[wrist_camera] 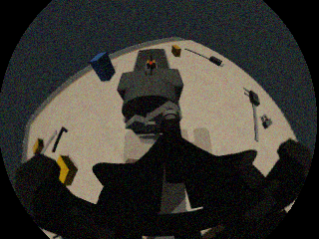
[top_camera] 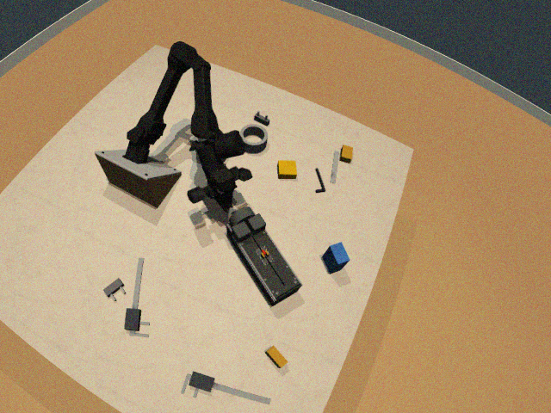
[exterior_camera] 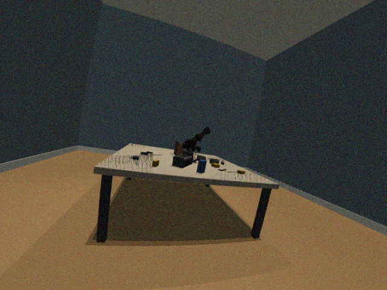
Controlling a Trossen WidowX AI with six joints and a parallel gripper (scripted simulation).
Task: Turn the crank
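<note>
Right now my gripper tip is 140 mm short of the red pointer and 80 mm to the left of it. Also, from my gripper tip: yellow block 100 mm ahead, 260 mm to the left, 70 mm below; blue cube 340 mm ahead, 40 mm below; crank handle 10 mm behind, 10 mm to the left, 30 mm above.
</note>
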